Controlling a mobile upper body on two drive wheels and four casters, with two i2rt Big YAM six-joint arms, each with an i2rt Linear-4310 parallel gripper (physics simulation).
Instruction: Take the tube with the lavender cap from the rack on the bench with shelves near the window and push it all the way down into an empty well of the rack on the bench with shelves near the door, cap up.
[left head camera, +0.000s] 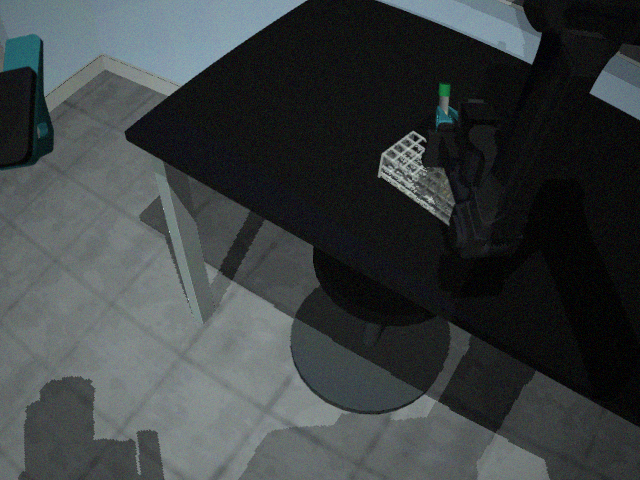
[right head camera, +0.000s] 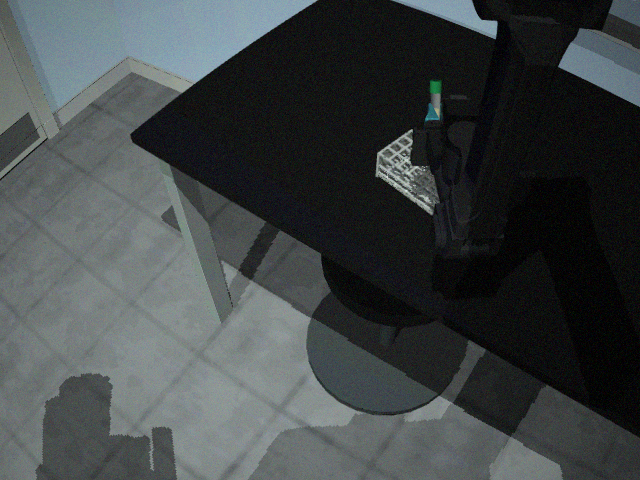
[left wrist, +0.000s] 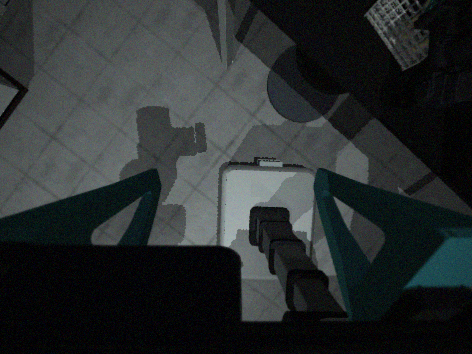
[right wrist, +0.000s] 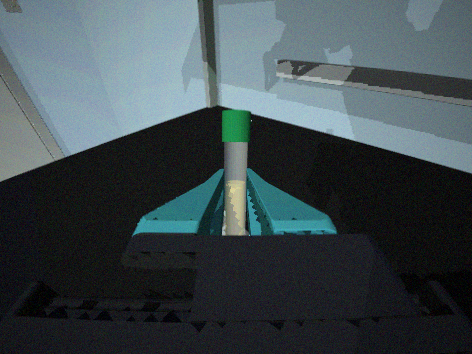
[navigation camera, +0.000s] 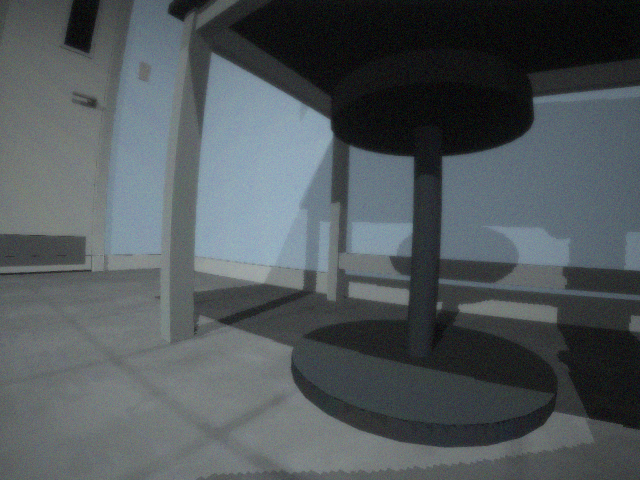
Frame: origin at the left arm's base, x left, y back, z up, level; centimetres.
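Seen in the pictures: left gripper, between the fingertips: (left wrist: 237, 177); right gripper, between the fingertips: (left head camera: 442, 109) (right head camera: 434, 106) (right wrist: 235, 176).
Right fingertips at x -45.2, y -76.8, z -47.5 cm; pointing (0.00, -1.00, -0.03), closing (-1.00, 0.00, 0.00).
Note:
Offsets run from my right fingertips to a thing's top centre. "spot": to the spot under its first point. Level surfaces: height alone.
My right gripper (left head camera: 445, 116) (right head camera: 434, 111) (right wrist: 235, 176) is shut on a tube {dx +0.0, dy +0.8, dz +4.3 cm} (left head camera: 444, 104) (right head camera: 435, 99) (right wrist: 236, 159) with a green cap, held cap up. A lavender cap does not show in any view. A pale lattice rack {dx -1.6, dy +2.9, dz -11.5 cm} (left head camera: 413, 190) (right head camera: 404, 189) (left wrist: 398, 30) stands on the black bench {dz -17.2 cm} (left head camera: 258, 134) (right head camera: 268, 134). In the head views the gripper and tube appear beyond the rack's upper right part, and the wrist covers some of its wells. How high they are above the bench is unclear. My left gripper (left wrist: 237, 177) is open and empty, above the floor and the robot's base.
A round stool {spot: dx +1.5, dy +7.3, dz -90.5 cm} (left head camera: 372, 382) (right head camera: 387, 382) (navigation camera: 429, 403) stands partly under the bench's near edge. A bench leg (left head camera: 180, 242) (right head camera: 201, 248) (navigation camera: 178, 206) is left of it. Walls meet behind the bench, and a door (navigation camera: 46, 155) is at the left. The right arm casts dark shadows.

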